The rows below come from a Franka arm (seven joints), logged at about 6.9 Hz.
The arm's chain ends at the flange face. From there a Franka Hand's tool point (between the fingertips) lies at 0.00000 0.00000 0.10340 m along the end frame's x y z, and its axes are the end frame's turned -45 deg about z.
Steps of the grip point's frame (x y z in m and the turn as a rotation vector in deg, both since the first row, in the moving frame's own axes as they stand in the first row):
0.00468 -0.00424 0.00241 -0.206 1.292 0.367
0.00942 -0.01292 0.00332 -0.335 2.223 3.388
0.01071 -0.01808 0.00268 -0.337 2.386 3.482
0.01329 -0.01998 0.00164 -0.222 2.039 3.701
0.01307 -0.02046 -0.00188 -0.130 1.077 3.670
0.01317 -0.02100 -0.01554 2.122 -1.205 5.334
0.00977 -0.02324 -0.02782 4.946 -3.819 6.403
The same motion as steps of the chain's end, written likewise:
-0.00160 -0.00493 0.00244 0.768 1.059 0.367
-0.00581 -0.01349 0.00340 1.335 1.809 3.388
-0.00876 -0.01785 0.00277 1.449 1.925 3.482
-0.00769 -0.02130 0.00171 1.285 1.599 3.701
-0.00680 -0.02255 -0.00186 0.670 0.853 3.670
-0.00135 -0.02280 -0.01545 0.648 -2.353 5.334
0.00153 -0.02129 -0.02721 0.797 -6.198 6.403

